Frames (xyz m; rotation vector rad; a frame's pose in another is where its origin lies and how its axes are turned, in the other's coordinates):
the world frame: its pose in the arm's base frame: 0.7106 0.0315 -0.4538 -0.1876 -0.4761 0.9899
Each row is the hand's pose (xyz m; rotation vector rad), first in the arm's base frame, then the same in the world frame.
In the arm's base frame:
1: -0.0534 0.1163 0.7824 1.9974 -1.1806 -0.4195
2: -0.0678 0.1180 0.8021 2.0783 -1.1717 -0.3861
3: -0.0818 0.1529 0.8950 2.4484 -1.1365 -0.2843
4: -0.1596 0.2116 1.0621 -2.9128 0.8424 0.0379
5: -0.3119 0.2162 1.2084 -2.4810 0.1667 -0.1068
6: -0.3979 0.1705 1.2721 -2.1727 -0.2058 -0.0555
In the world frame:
1: 0.0929 0.1753 1.4421 1.1894 -1.7670 -1.4386
2: 0.0936 0.1800 1.4661 1.2649 -1.8109 -1.3947
3: 0.1443 0.1758 1.5525 1.5888 -2.0283 -1.2154
4: 0.2081 0.2058 1.7326 -2.0283 2.0916 0.6790
5: 0.1863 0.2705 1.9325 -1.9745 1.5051 0.0889
6: 0.1278 0.2876 2.0317 -1.8382 1.0987 -0.1066

